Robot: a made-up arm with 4 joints.
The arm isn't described. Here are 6 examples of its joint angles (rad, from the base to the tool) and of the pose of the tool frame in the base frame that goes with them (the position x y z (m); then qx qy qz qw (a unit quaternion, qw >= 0)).
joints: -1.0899 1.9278 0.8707 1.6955
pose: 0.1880 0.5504 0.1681 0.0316 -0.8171 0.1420 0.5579
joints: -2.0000 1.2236 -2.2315 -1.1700
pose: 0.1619 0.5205 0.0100 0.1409 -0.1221 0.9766 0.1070
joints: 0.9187 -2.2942 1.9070 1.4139
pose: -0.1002 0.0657 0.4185 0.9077 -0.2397 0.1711 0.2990
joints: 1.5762 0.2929 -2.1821 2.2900
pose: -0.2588 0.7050 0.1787 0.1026 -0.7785 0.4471 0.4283
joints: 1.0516 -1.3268 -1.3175 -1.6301
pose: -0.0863 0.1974 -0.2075 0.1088 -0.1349 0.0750 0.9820
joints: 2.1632 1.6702 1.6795 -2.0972
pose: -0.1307 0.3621 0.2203 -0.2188 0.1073 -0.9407 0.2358
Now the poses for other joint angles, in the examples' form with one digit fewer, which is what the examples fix.
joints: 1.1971 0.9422 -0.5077 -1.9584
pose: -0.428 0.445 0.152 0.723 -0.035 0.670 0.165
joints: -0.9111 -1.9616 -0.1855 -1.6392
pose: 0.356 0.077 -0.029 0.051 -0.513 -0.153 0.843
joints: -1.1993 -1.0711 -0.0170 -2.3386
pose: 0.408 0.187 0.082 -0.335 -0.462 0.488 0.660
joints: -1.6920 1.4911 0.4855 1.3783
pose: 0.286 0.515 0.383 -0.063 -0.883 0.012 0.464
